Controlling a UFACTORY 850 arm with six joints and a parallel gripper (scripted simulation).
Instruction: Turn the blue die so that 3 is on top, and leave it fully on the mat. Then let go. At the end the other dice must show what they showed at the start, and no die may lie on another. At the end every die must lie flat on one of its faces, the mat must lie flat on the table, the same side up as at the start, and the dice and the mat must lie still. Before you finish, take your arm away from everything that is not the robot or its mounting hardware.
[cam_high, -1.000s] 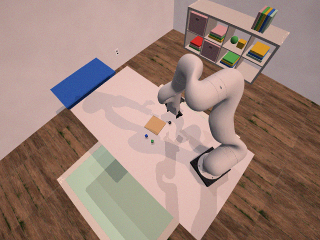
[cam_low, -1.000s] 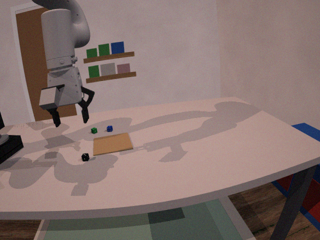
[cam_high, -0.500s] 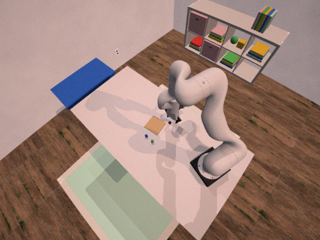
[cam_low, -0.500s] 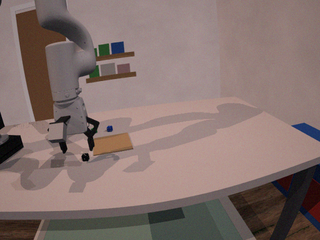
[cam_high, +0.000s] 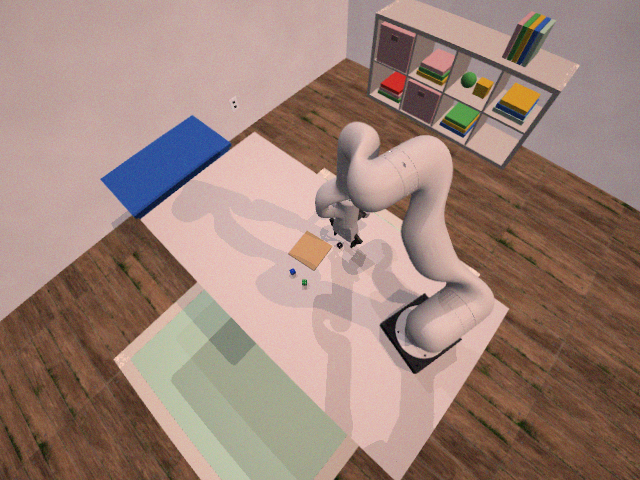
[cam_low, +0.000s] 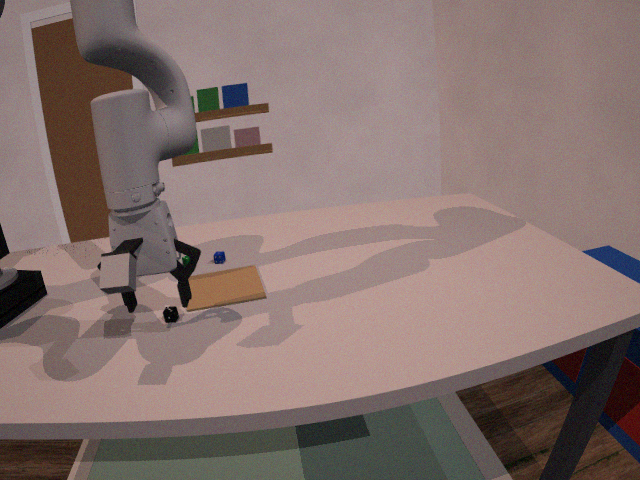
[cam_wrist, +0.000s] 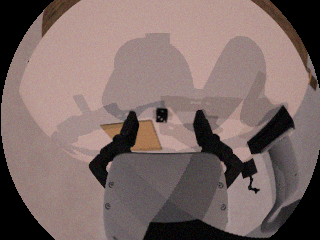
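My gripper is now 1 cm short of the black die, 2 cm to the right of it and 4 cm above it. From my hand the other things lie so: tan mat: 9 cm ahead, 13 cm to the left, 5 cm below; then blue die: 6 cm ahead, 25 cm to the left, 4 cm below; then green die: 1 cm behind, 25 cm to the left, 4 cm below.
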